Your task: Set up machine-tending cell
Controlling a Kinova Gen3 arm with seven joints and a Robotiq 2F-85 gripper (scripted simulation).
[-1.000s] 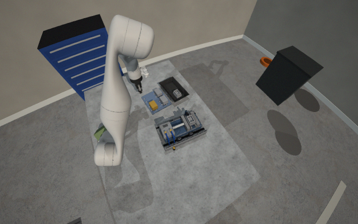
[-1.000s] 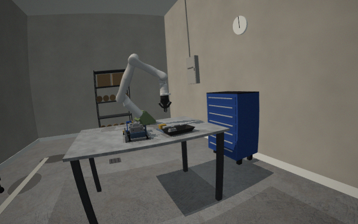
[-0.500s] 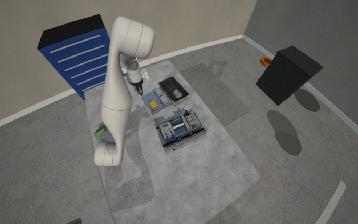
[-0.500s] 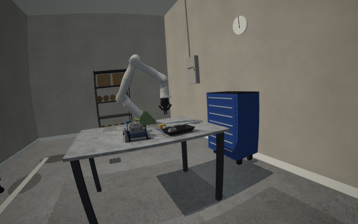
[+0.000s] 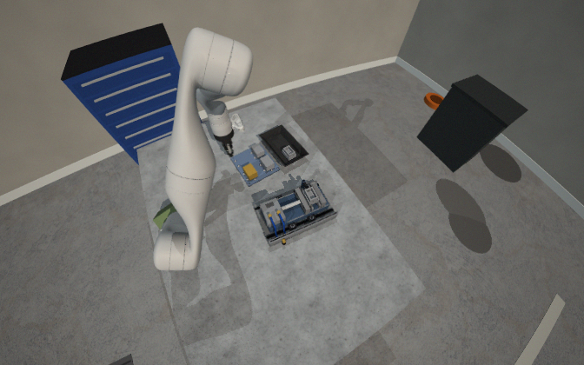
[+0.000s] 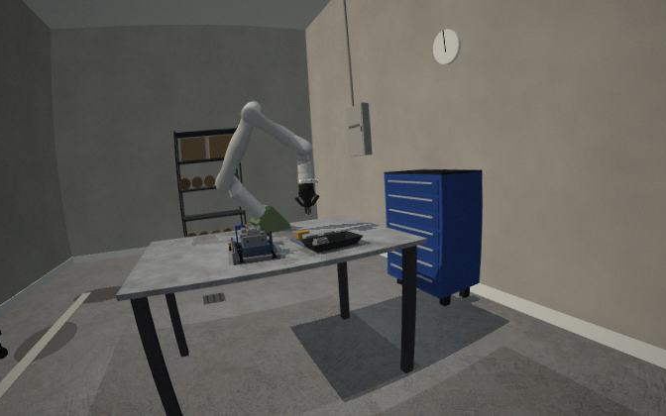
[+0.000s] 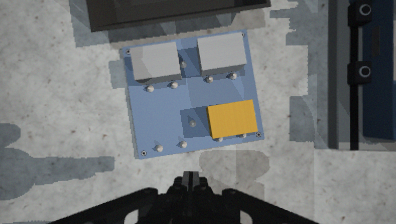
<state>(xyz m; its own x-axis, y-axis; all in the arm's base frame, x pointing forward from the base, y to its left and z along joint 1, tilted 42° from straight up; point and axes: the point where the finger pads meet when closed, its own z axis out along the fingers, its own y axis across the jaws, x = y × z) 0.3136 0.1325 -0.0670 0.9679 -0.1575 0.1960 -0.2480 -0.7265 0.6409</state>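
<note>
The white rod is 33 cm to the right of my hand, 7 cm ahead of it and 5 cm below it. From my hand the other things lie so: brass blank 11 cm below, 6 cm to the right, 4 cm ahead; then vise 33 cm to the right, 9 cm below, 9 cm ahead.
</note>
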